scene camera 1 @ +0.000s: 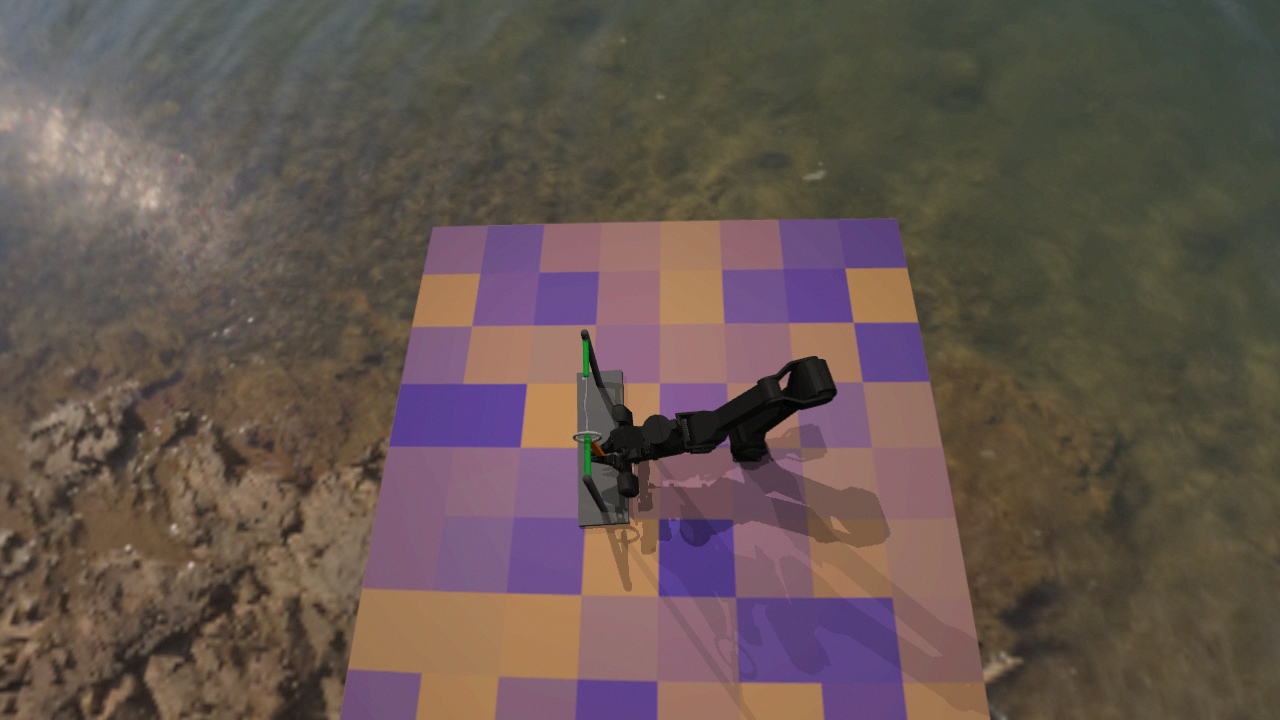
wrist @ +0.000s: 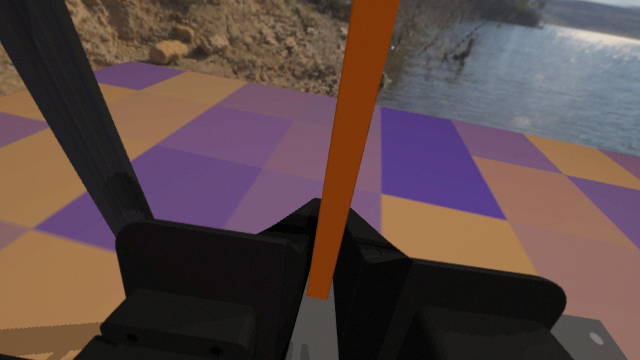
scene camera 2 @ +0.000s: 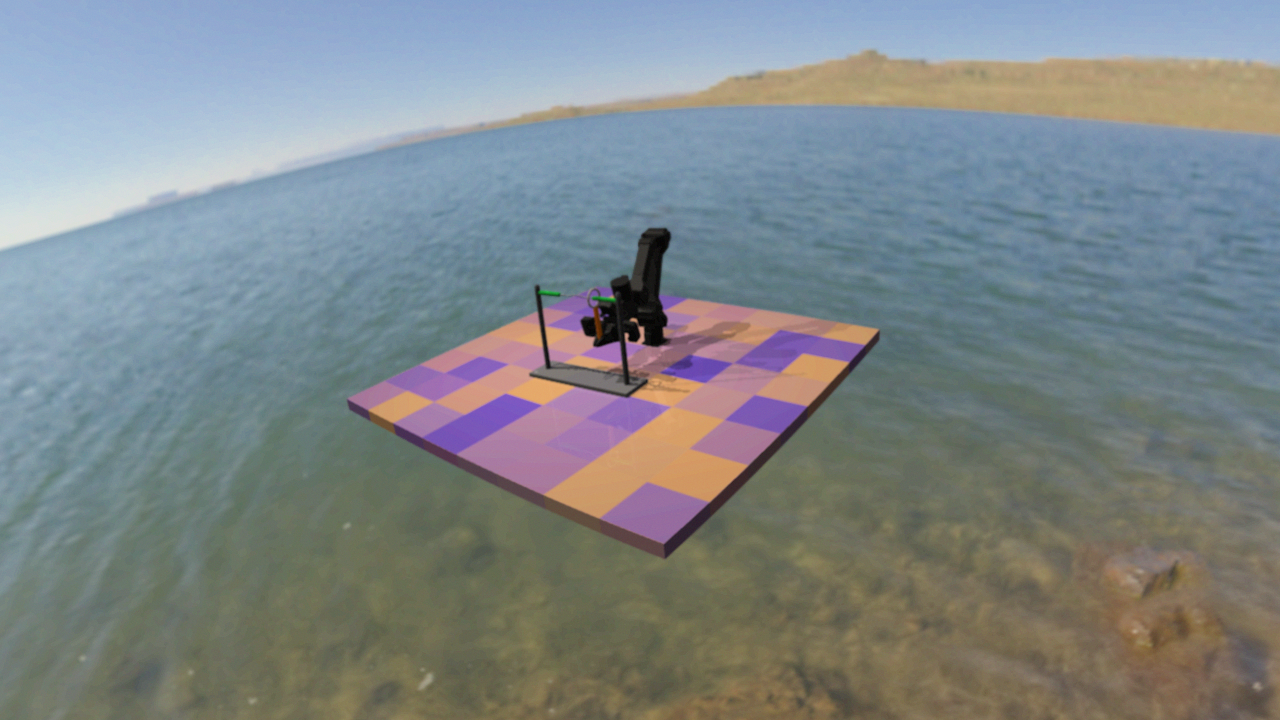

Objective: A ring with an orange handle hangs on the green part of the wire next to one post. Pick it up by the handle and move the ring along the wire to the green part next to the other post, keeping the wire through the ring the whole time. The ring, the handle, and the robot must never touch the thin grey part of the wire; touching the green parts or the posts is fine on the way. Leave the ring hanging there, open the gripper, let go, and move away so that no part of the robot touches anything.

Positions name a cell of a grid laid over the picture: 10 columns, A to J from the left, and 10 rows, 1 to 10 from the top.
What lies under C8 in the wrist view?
My gripper.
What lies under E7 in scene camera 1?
My gripper.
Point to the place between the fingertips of my gripper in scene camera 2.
At E5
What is my gripper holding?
A ring.
